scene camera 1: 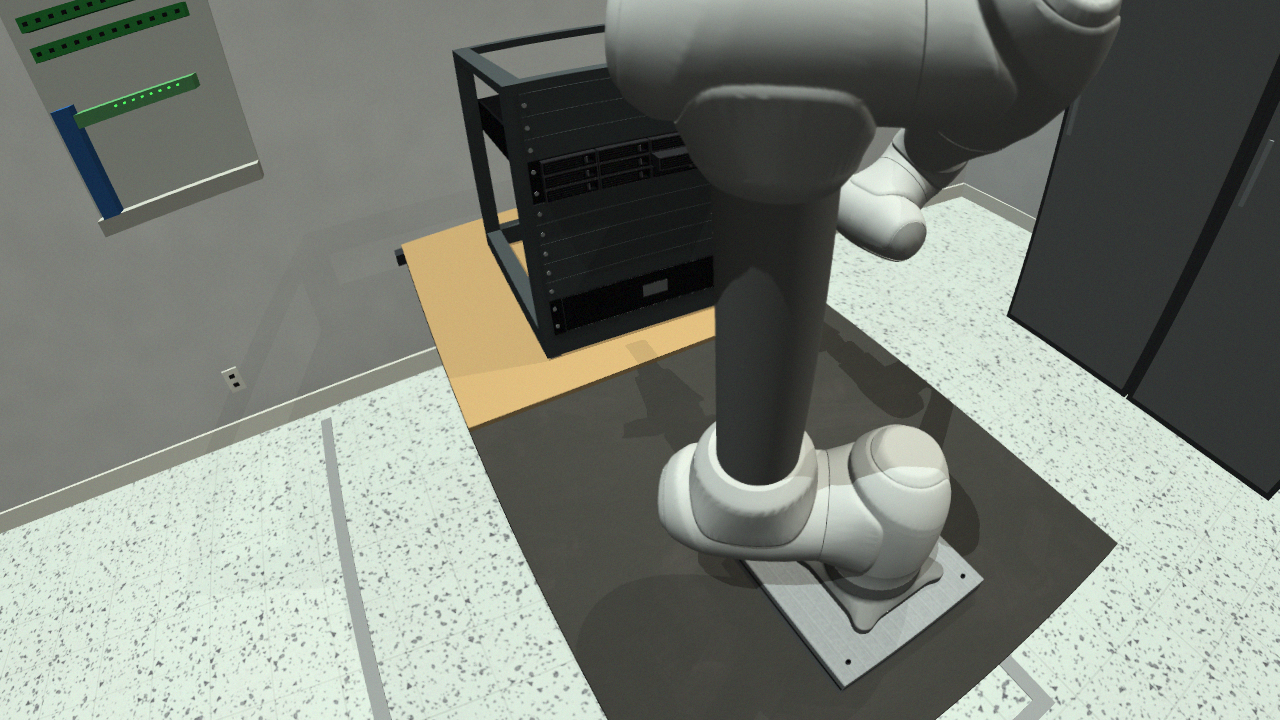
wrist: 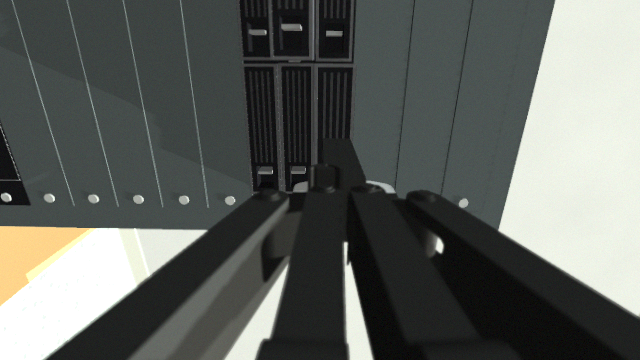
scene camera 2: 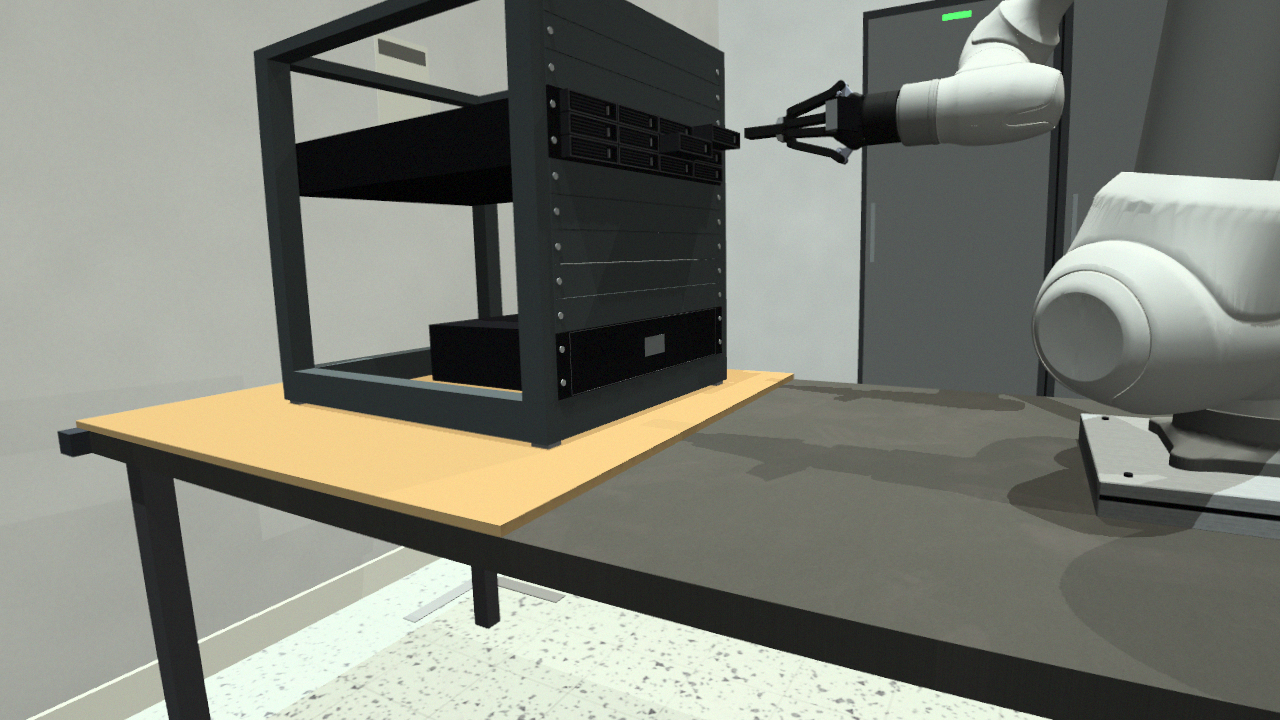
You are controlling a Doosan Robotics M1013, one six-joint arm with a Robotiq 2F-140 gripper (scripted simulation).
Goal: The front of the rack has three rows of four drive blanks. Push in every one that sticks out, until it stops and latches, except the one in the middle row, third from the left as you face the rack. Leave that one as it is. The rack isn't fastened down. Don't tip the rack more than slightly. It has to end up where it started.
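Scene:
There is a black rack in the scene, and I see it in scene camera 1, in scene camera 2 and also in the wrist view (121, 121). On the rack, (scene camera 1: 600, 265) and (scene camera 2: 609, 289) are the same spot.

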